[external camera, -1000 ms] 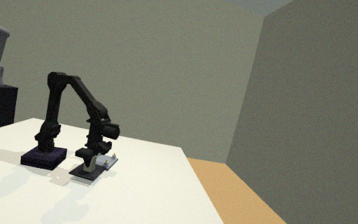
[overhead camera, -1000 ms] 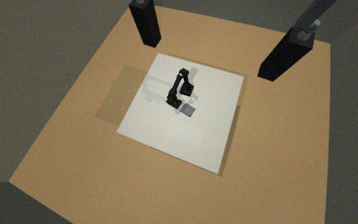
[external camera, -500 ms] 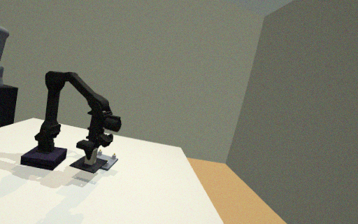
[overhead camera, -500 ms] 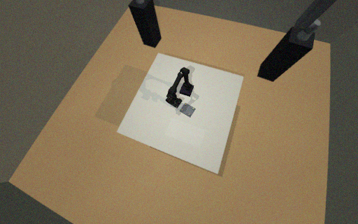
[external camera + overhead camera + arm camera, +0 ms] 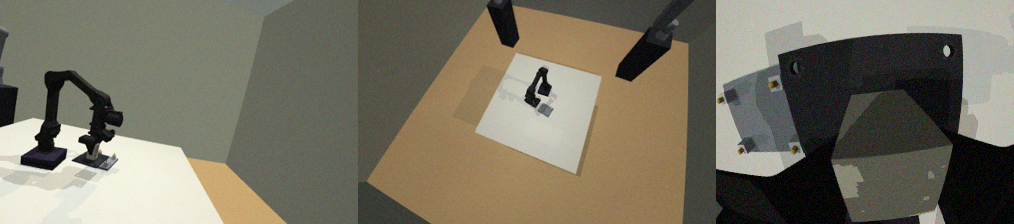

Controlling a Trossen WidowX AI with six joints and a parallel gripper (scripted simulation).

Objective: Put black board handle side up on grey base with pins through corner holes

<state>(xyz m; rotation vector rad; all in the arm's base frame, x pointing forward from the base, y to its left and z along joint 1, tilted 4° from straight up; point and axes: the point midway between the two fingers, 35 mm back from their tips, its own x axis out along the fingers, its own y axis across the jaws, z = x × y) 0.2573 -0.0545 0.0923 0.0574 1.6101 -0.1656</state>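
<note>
My gripper tip is now 1 cm short of the grey base, 17 cm to the right of it and 11 cm above it. The rest, counted from my gripper tip: flat black board (1 cm below).
</note>
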